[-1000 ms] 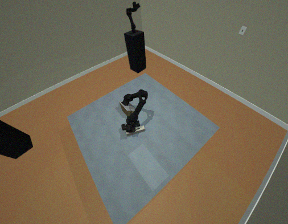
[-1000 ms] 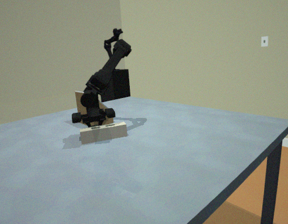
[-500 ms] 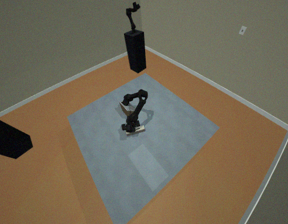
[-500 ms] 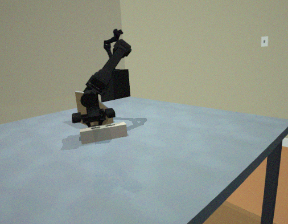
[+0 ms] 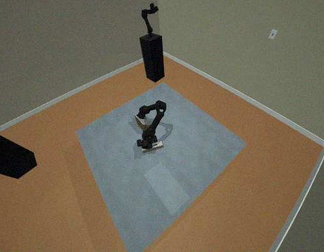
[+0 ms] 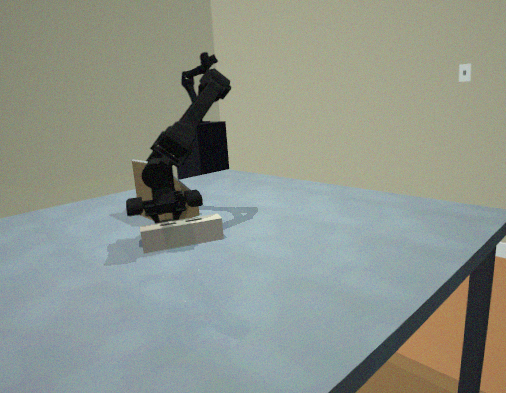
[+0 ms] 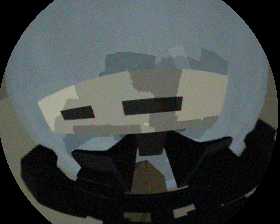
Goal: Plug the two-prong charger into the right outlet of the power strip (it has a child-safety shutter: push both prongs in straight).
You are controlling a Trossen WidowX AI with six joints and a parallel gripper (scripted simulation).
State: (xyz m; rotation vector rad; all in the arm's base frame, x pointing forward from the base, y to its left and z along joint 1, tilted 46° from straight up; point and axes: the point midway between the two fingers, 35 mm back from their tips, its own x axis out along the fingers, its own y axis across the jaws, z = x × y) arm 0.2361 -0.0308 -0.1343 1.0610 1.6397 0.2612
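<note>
My gripper tip is 1 cm short of the two-prong charger, 1 cm to the left of it and 1 cm below it.
</note>
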